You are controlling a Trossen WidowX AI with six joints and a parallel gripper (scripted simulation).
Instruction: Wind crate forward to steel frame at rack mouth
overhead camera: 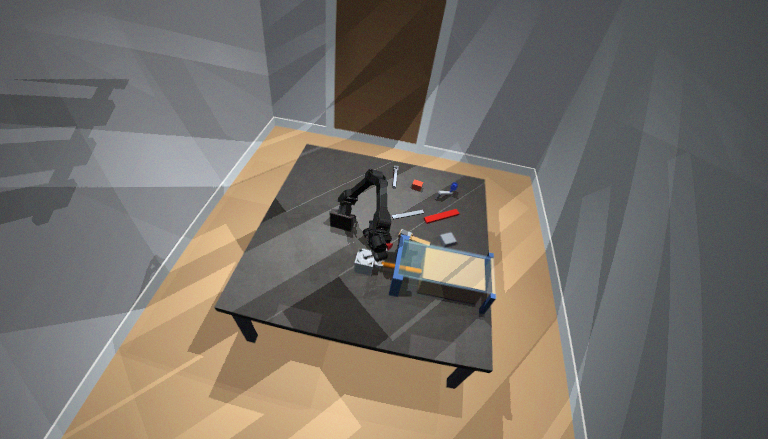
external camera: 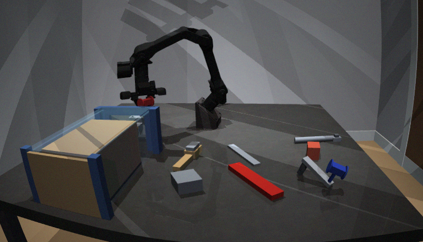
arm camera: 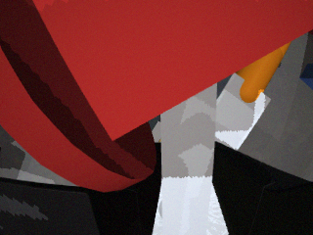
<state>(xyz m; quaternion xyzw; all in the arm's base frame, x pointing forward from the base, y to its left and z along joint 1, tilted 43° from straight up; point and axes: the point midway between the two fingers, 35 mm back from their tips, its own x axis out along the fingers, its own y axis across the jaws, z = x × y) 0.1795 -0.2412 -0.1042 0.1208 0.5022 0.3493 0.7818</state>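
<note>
My gripper tip is now 50 mm short of the red spool-shaped grip, 20 mm to the right of it and 50 mm below it. Also, from my gripper tip: grey winch: 60 mm behind, 30 mm to the right, 70 mm below; clear-panelled cubby: 360 mm ahead, 70 mm to the right, 20 mm above; wooden-handled tool: 210 mm ahead, 190 mm to the left, 80 mm below.
</note>
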